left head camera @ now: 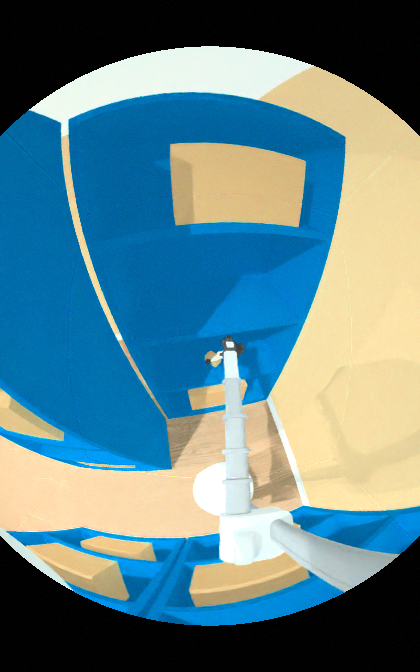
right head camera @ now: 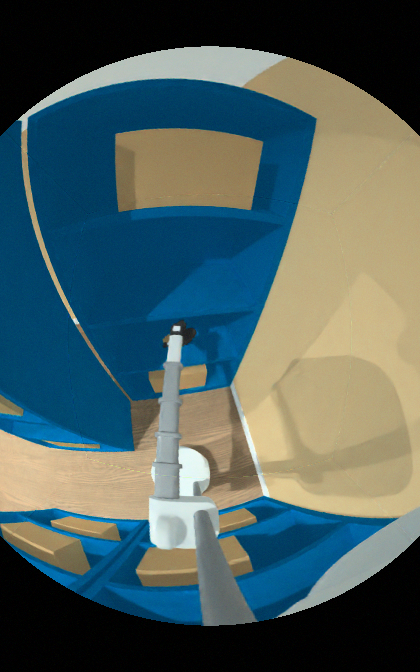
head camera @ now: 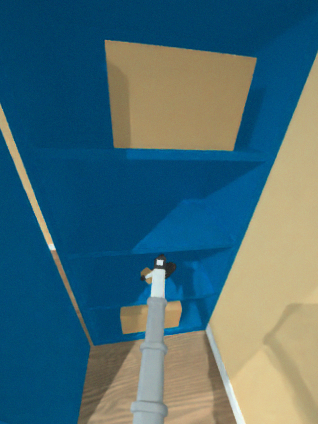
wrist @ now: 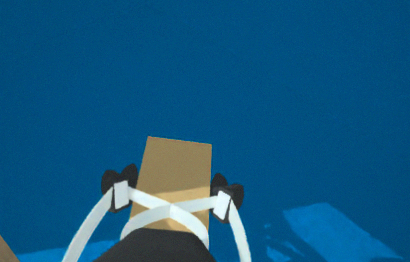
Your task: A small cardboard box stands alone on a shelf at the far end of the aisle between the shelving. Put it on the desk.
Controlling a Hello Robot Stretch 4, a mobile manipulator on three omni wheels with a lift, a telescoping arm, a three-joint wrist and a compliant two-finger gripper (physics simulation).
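Places are measured from the robot's base along level axes (x ahead, y left, z up), in centimetres.
Pixels of known places: gripper, fingertip midpoint: (head camera: 146,274) (wrist: 174,184).
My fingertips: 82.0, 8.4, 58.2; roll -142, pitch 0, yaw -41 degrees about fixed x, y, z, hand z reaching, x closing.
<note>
For each thing: its middle in the pictures, then the offset to it from my fingertips, as dx, dy, dz.
- small cardboard box, body centre: (wrist: 172,196) (head camera: 148,275) -1.0, -1.1, +0.7
- large carton, body centre: (head camera: 171,107) +4.1, -8.8, +97.3
The small cardboard box (head camera: 146,275) (left head camera: 212,358) (right head camera: 165,340) (wrist: 175,167) is tan and upright, in a lower bay of the blue shelving at the end of the aisle. My gripper (head camera: 156,272) (left head camera: 224,351) (wrist: 174,184) is at the end of the extended arm. In the wrist view its two dark fingertips press on the left and right sides of the box, so it is shut on the box. The lower part and underside of the box are hidden by the gripper, so its gap to the shelf cannot be measured. The desk does not show.
A large carton (head camera: 180,100) (left head camera: 240,185) (right head camera: 190,170) sits on a higher shelf. Another carton (head camera: 134,320) (right head camera: 194,377) sits on the lowest shelf. A beige wall (head camera: 280,225) stands on the right and a blue shelf side (head camera: 40,325) on the left. More shelving with cartons (left head camera: 245,582) is behind the arm.
</note>
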